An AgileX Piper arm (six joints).
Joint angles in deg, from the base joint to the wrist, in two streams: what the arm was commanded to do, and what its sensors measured. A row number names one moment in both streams.
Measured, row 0: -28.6, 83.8, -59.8, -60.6, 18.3, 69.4
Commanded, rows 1 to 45: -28.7, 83.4, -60.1, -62.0, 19.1, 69.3; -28.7, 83.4, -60.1, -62.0, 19.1, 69.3; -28.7, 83.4, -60.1, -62.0, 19.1, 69.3; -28.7, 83.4, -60.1, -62.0, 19.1, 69.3; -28.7, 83.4, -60.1, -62.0, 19.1, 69.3; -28.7, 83.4, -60.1, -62.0, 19.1, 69.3; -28.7, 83.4, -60.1, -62.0, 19.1, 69.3; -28.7, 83.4, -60.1, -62.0, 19.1, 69.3; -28.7, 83.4, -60.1, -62.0, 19.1, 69.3; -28.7, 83.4, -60.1, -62.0, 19.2, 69.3; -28.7, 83.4, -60.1, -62.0, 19.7, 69.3; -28.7, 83.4, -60.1, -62.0, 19.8, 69.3; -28.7, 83.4, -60.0, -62.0, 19.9, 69.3; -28.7, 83.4, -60.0, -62.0, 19.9, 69.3; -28.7, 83.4, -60.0, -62.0, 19.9, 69.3; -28.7, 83.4, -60.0, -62.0, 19.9, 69.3; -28.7, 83.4, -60.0, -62.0, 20.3, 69.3; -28.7, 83.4, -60.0, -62.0, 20.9, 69.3; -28.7, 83.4, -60.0, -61.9, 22.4, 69.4; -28.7, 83.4, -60.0, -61.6, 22.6, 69.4; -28.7, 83.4, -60.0, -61.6, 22.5, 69.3; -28.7, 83.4, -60.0, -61.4, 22.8, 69.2; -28.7, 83.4, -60.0, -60.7, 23.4, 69.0; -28.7, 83.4, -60.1, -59.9, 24.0, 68.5; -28.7, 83.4, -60.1, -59.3, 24.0, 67.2; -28.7, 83.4, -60.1, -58.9, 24.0, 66.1; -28.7, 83.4, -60.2, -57.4, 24.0, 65.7; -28.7, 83.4, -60.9, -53.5, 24.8, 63.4; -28.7, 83.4, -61.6, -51.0, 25.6, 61.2; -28.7, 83.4, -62.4, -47.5, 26.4, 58.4; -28.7, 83.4, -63.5, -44.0, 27.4, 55.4; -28.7, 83.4, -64.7, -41.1, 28.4, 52.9; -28.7, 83.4, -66.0, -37.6, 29.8, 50.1; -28.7, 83.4, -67.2, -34.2, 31.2, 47.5; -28.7, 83.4, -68.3, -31.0, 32.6, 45.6; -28.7, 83.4, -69.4, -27.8, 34.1, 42.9; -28.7, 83.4, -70.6, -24.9, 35.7, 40.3; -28.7, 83.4, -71.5, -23.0, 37.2, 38.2; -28.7, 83.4, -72.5, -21.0, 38.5, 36.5; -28.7, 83.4, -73.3, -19.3, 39.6, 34.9; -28.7, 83.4, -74.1, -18.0, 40.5, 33.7; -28.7, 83.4, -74.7, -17.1, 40.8, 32.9; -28.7, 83.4, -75.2, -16.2, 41.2, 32.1; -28.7, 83.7, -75.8, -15.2, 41.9, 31.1; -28.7, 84.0, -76.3, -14.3, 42.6, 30.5
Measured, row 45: -28.6, 83.8, -74.1, -17.4, 39.4, 34.6
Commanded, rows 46 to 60: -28.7, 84.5, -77.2, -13.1, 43.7, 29.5; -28.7, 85.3, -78.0, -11.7, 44.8, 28.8; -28.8, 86.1, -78.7, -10.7, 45.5, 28.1; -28.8, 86.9, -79.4, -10.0, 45.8, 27.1; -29.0, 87.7, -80.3, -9.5, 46.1, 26.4; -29.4, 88.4, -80.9, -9.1, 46.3, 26.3; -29.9, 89.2, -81.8, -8.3, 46.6, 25.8; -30.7, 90.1, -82.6, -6.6, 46.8, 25.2; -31.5, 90.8, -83.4, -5.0, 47.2, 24.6; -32.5, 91.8, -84.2, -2.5, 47.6, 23.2; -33.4, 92.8, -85.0, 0.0, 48.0, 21.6; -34.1, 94.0, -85.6, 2.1, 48.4, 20.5; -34.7, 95.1, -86.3, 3.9, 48.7, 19.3; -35.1, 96.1, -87.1, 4.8, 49.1, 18.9; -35.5, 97.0, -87.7, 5.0, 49.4, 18.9
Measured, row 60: -33.7, 93.9, -85.2, 1.1, 47.5, 21.6
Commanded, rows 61 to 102: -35.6, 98.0, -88.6, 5.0, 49.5, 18.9; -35.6, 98.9, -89.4, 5.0, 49.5, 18.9; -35.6, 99.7, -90.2, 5.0, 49.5, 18.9; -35.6, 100.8, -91.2, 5.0, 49.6, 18.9; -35.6, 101.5, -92.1, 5.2, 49.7, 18.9; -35.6, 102.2, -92.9, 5.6, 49.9, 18.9; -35.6, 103.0, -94.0, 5.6, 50.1, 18.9; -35.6, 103.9, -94.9, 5.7, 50.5, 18.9; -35.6, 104.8, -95.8, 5.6, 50.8, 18.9; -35.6, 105.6, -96.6, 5.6, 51.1, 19.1; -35.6, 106.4, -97.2, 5.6, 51.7, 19.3; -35.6, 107.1, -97.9, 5.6, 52.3, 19.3; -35.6, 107.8, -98.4, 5.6, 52.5, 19.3; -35.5, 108.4, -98.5, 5.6, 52.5, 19.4; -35.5, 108.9, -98.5, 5.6, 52.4, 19.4; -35.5, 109.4, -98.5, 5.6, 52.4, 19.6; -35.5, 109.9, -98.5, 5.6, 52.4, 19.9; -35.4, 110.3, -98.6, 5.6, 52.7, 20.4; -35.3, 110.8, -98.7, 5.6, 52.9, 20.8; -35.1, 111.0, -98.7, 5.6, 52.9, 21.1; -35.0, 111.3, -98.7, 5.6, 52.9, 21.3; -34.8, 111.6, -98.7, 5.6, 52.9, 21.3; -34.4, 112.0, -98.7, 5.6, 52.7, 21.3; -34.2, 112.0, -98.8, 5.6, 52.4, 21.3; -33.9, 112.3, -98.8, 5.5, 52.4, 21.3; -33.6, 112.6, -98.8, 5.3, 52.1, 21.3; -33.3, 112.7, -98.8, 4.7, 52.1, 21.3; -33.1, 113.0, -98.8, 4.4, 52.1, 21.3; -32.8, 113.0, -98.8, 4.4, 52.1, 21.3; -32.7, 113.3, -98.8, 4.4, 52.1, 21.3; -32.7, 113.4, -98.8, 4.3, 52.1, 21.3; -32.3, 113.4, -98.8, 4.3, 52.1, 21.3; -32.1, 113.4, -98.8, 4.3, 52.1, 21.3; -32.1, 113.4, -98.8, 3.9, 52.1, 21.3; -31.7, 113.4, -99.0, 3.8, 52.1, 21.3; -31.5, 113.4, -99.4, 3.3, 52.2, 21.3; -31.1, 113.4, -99.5, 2.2, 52.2, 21.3; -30.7, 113.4, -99.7, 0.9, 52.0, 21.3; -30.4, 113.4, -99.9, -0.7, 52.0, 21.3; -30.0, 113.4, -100.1, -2.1, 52.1, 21.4; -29.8, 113.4, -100.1, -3.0, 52.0, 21.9; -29.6, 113.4, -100.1, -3.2, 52.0, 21.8
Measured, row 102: -30.6, 114.1, -99.4, 0.5, 51.5, 21.4
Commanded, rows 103 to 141: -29.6, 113.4, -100.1, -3.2, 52.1, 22.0; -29.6, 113.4, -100.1, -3.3, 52.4, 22.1; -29.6, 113.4, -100.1, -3.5, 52.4, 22.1; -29.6, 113.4, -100.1, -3.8, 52.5, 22.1; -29.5, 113.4, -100.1, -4.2, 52.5, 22.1; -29.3, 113.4, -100.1, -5.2, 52.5, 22.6; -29.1, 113.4, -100.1, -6.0, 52.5, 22.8; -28.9, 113.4, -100.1, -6.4, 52.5, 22.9; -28.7, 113.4, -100.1, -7.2, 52.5, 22.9; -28.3, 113.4, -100.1, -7.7, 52.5, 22.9; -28.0, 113.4, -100.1, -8.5, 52.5, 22.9; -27.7, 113.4, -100.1, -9.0, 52.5, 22.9; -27.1, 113.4, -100.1, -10.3, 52.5, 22.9; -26.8, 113.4, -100.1, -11.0, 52.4, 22.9; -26.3, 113.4, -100.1, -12.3, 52.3, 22.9; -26.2, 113.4, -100.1, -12.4, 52.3, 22.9; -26.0, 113.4, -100.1, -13.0, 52.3, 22.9; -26.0, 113.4, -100.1, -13.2, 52.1, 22.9; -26.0, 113.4, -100.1, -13.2, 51.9, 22.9; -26.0, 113.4, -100.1, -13.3, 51.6, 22.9; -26.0, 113.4, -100.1, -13.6, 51.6, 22.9; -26.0, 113.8, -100.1, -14.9, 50.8, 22.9; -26.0, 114.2, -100.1, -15.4, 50.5, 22.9; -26.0, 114.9, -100.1, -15.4, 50.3, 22.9; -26.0, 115.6, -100.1, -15.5, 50.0, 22.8; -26.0, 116.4, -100.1, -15.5, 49.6, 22.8; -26.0, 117.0, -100.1, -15.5, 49.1, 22.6; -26.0, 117.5, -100.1, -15.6, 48.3, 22.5; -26.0, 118.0, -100.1, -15.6, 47.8, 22.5; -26.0, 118.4, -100.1, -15.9, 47.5, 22.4; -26.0, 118.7, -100.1, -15.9, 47.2, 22.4; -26.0, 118.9, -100.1, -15.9, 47.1, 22.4; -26.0, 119.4, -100.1, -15.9, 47.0, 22.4; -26.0, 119.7, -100.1, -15.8, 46.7, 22.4; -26.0, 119.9, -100.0, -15.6, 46.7, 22.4; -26.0, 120.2, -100.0, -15.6, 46.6, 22.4; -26.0, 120.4, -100.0, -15.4, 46.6, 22.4; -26.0, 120.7, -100.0, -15.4, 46.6, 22.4; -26.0, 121.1, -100.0, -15.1, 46.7, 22.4
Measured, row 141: -26.1, 120.5, -99.8, -15.0, 46.3, 22.7
